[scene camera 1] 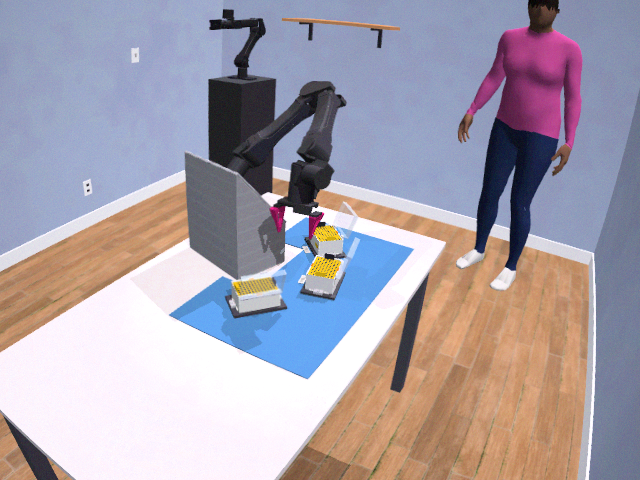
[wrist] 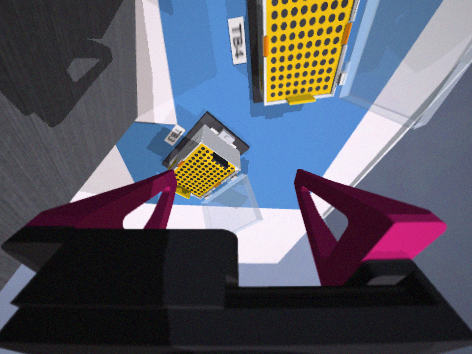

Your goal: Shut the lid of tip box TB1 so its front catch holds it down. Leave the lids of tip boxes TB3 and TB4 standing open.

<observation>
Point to a blue mat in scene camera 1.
298,339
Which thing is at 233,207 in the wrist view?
A clear lid.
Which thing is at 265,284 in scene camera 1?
A clear lid.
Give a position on a clear lid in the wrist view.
402,67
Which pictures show my gripper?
Scene camera 1 and the wrist view: all of them.
</observation>
